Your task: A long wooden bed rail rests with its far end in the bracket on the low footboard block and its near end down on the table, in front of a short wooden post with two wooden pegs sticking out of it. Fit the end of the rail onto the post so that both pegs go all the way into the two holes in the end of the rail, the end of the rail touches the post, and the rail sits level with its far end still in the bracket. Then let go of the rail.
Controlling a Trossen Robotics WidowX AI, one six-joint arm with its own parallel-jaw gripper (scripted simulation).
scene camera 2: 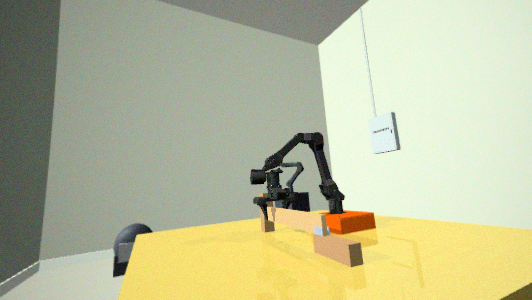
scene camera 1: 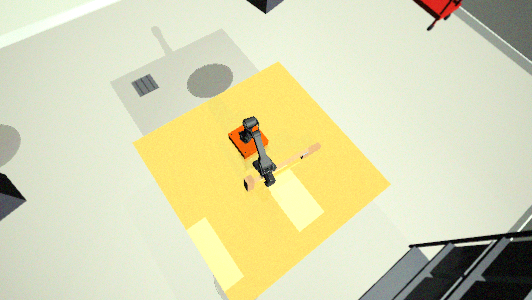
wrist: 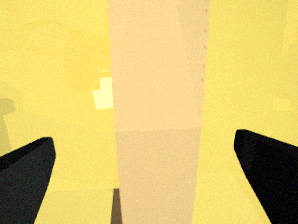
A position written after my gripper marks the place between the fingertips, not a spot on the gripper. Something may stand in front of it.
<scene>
My gripper (wrist: 146, 142) is open, holding nothing. Also in view: a wooden rail (scene camera 2: 306, 221).
The wooden rail shows as well in the wrist view (wrist: 158, 62).
</scene>
